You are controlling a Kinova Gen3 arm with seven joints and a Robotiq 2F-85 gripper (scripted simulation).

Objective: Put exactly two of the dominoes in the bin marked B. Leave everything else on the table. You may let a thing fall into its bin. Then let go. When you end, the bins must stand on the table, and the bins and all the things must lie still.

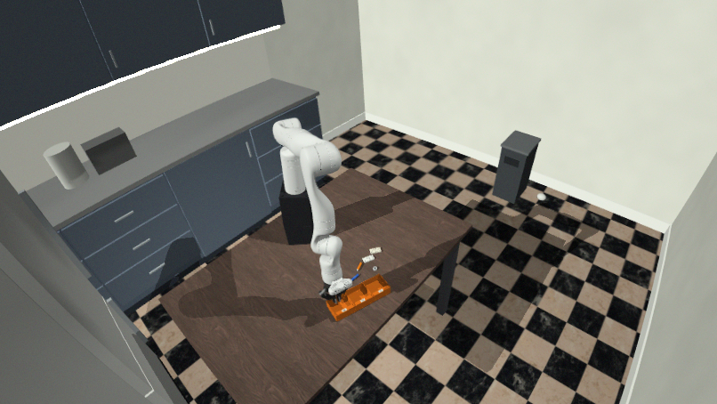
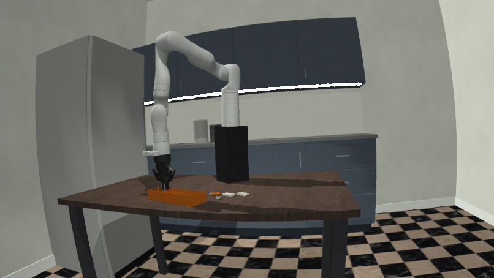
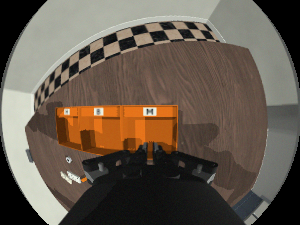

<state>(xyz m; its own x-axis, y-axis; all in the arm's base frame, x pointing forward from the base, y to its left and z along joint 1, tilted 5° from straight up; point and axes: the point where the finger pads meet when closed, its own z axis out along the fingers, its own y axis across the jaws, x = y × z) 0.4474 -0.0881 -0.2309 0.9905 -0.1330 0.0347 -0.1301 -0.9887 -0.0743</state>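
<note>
The orange bin tray is 80 mm to the left of my hand, 40 mm ahead of it and 20 mm below it. Round my hand: blue marker: 130 mm to the left, 60 mm behind, 40 mm below; then small nut: 230 mm to the left, 50 mm behind, 40 mm below; then orange marker: 180 mm to the left, 100 mm behind, 40 mm below.
</note>
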